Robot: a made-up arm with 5 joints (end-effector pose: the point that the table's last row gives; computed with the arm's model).
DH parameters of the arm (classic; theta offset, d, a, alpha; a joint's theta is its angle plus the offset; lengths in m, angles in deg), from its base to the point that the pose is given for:
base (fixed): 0 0 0.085 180
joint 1: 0 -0.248 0.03 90
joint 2: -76.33 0 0.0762 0
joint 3: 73.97 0 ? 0
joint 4: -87.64 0 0 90
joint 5: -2.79 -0.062 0 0
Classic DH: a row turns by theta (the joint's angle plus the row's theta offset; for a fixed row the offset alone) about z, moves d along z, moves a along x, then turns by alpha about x.
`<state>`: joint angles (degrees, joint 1 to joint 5).
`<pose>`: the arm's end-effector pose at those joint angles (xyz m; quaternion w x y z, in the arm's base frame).
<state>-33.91 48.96 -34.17 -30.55 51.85</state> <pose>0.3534 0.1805 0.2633 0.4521 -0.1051 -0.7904 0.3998</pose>
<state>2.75 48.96 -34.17 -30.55 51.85</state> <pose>0.4081 -0.0155 0.2633 0.5549 -0.3484 -0.7173 0.2373</pose>
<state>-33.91 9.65 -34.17 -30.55 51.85</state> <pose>0.2903 0.1380 0.4457 0.2248 -0.1257 -0.9456 0.1988</pose>
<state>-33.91 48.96 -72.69 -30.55 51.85</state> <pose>0.3229 0.1599 0.4082 0.2298 -0.1255 -0.9435 0.2032</pose>
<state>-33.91 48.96 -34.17 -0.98 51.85</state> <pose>0.3539 0.1808 0.2316 0.5896 -0.0813 -0.6116 0.5213</pose>
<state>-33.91 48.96 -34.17 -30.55 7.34</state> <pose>0.3534 0.1805 0.2633 0.5698 0.2021 -0.7713 0.1988</pose>
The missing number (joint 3, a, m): 0.1701
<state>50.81 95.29 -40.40 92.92 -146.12</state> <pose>0.1817 -0.1186 0.0552 0.1499 0.3651 -0.3168 0.8625</pose>
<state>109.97 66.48 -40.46 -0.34 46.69</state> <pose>-0.0232 -0.2977 0.1659 0.7097 -0.5185 -0.1203 -0.4615</pose>
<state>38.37 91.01 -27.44 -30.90 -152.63</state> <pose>0.2715 -0.1476 0.0461 0.1053 -0.4091 0.2505 0.8711</pose>
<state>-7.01 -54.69 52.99 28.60 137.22</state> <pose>0.2884 0.0250 0.2895 0.2814 -0.4691 -0.2318 0.8044</pose>
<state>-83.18 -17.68 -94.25 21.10 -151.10</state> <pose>0.0795 -0.0459 0.5410 0.0059 -0.8785 -0.4777 -0.0042</pose>
